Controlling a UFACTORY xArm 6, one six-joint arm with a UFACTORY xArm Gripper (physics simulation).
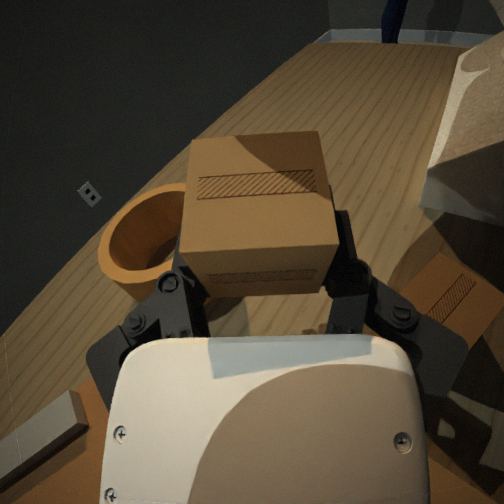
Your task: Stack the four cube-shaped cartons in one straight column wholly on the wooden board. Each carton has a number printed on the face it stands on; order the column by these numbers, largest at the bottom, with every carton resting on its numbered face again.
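My gripper (257,260) is shut on a brown cube-shaped carton (257,212) and holds it above the table. The black fingers press its left and right sides. Two of its faces show a hatched tape strip; no number is visible. A second carton (452,297) with the same tape strip lies low at the right, partly hidden by my gripper's linkage. The wooden board is not clearly told apart from the striped wooden surface (370,115) under the carton.
An orange-brown open ring or cup (142,240) sits just left of the held carton. A large pale grey block (470,135) stands at the right. A grey flat slab (40,435) lies at the lower left. The table edge runs diagonally at the left.
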